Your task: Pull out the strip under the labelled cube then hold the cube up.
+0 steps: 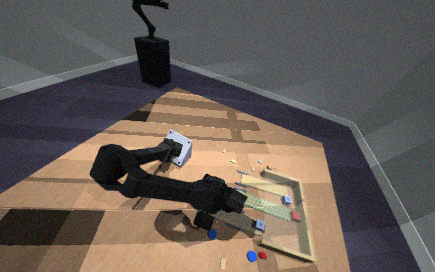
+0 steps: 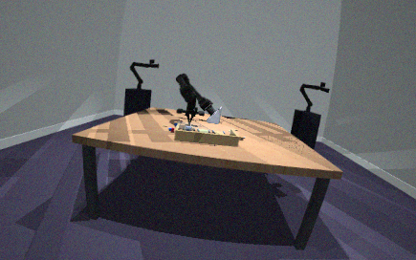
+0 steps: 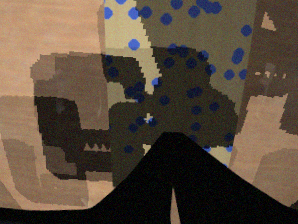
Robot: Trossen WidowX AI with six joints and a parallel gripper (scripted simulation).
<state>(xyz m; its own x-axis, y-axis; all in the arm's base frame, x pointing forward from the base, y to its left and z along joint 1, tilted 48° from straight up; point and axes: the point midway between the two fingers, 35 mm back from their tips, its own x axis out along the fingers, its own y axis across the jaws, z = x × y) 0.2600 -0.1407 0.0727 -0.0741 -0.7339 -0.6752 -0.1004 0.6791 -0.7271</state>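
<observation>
Now: the dotted strip 100 mm ahead of my gripper tip and 10 mm to the left of it. Also, from my gripper tip: red disc: 240 mm ahead, 60 mm to the right, 10 mm above.
</observation>
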